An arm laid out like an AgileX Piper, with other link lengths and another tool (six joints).
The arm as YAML. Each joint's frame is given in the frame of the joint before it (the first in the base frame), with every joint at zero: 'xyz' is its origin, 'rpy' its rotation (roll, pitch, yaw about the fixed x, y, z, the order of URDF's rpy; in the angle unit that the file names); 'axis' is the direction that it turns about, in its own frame. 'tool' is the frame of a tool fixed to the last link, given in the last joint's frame.
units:
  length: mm
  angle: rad
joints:
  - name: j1
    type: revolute
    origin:
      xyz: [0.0, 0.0, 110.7]
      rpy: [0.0, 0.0, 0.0]
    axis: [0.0, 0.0, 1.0]
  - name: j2
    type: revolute
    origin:
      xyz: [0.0, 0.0, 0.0]
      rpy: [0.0, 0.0, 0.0]
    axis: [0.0, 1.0, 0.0]
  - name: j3
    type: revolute
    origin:
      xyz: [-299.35, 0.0, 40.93]
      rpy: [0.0, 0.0, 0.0]
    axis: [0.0, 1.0, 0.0]
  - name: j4
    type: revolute
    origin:
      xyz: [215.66, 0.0, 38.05]
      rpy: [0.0, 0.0, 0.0]
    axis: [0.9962, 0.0, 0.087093]
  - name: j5
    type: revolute
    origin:
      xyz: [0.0, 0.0, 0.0]
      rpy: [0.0, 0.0, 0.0]
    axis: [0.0, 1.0, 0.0]
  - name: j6
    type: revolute
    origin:
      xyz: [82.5, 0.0, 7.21]
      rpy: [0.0, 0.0, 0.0]
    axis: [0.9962, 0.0, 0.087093]
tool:
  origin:
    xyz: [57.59, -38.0, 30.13]
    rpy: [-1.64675, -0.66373, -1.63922]
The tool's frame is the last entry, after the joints.
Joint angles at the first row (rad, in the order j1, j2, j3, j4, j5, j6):
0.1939 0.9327 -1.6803 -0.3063 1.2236 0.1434
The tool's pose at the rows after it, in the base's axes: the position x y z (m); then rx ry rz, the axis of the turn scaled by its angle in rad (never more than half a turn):
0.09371 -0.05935 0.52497 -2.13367 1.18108 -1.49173
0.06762 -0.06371 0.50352 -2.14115 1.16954 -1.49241
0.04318 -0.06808 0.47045 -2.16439 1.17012 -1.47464
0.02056 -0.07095 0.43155 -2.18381 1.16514 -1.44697
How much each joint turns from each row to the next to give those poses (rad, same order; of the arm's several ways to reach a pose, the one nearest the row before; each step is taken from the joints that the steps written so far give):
0.0039 -0.0972 0.0445 0.0049 -0.0011 -0.0264
0.0001 -0.1148 0.1175 0.0053 -0.0026 -0.0090
0.0000 -0.1314 0.1507 0.0045 0.0010 -0.0020
0.0000 -0.1413 0.1569 0.0149 0.0029 -0.0015

